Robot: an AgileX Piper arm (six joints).
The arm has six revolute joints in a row. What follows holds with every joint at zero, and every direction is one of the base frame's.
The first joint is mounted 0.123 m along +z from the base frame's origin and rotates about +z.
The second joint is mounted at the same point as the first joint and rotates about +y.
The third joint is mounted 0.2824 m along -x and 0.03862 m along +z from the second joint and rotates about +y.
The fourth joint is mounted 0.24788 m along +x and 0.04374 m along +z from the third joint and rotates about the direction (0.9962, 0, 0.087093).
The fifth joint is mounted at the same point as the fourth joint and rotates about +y.
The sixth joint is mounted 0.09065 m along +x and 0.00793 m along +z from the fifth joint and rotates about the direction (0.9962, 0, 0.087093).
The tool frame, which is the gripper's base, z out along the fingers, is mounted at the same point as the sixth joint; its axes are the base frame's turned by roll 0, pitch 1.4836 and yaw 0 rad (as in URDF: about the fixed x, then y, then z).
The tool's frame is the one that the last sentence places.
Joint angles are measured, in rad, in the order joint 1, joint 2, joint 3, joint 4, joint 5, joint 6. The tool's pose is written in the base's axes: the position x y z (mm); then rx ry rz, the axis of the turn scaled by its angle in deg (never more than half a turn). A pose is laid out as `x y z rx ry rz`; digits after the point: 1 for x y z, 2 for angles.
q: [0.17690, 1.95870, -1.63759, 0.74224, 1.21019, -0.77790]
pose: 391.8 128.5 264.6 -54.54 143.29 51.39
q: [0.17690, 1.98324, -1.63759, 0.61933, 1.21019, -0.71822]
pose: 394.9 120.8 248.2 -54.77 149.91 44.54
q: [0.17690, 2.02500, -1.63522, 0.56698, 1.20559, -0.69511]
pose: 399.7 117.8 228.0 -54.67 154.17 42.04
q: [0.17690, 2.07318, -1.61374, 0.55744, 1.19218, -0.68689]
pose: 402.3 117.3 202.1 -53.66 158.04 42.63
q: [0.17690, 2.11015, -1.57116, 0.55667, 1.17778, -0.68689]
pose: 399.3 116.5 176.4 -52.80 161.92 43.93
